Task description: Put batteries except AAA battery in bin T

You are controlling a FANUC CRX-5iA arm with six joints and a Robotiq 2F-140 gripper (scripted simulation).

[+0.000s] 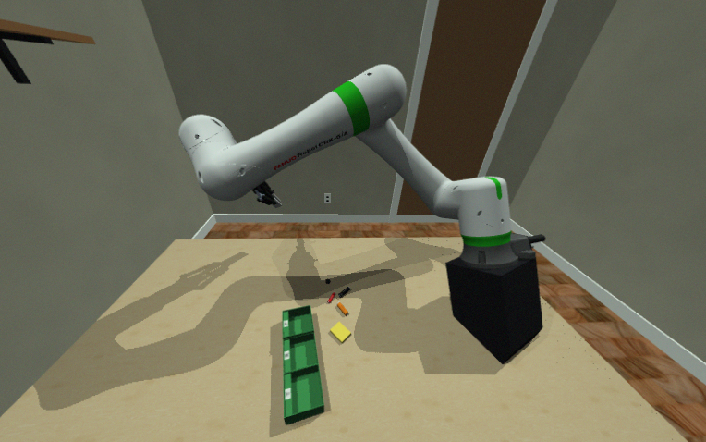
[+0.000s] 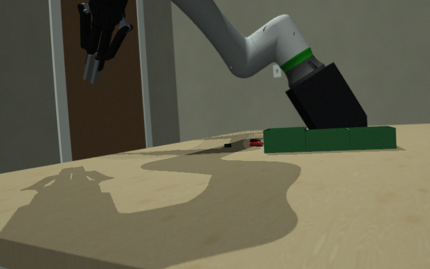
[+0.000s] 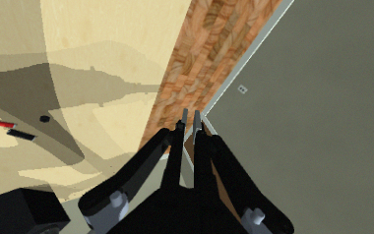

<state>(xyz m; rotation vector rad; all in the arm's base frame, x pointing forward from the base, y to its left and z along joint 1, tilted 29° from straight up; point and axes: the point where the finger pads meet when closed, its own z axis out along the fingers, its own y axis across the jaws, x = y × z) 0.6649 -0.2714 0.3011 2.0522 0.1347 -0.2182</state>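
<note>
Right now my hand is 500 mm to the right of the green three-compartment bin row, 190 mm above it and 120 mm past it. The rest, counted from my hand: small black round piece 250 mm to the left, 210 mm below, 200 mm behind; then red battery 320 mm to the left, 210 mm below, 210 mm behind; then black battery 300 mm to the left, 260 mm behind, 210 mm below.
</note>
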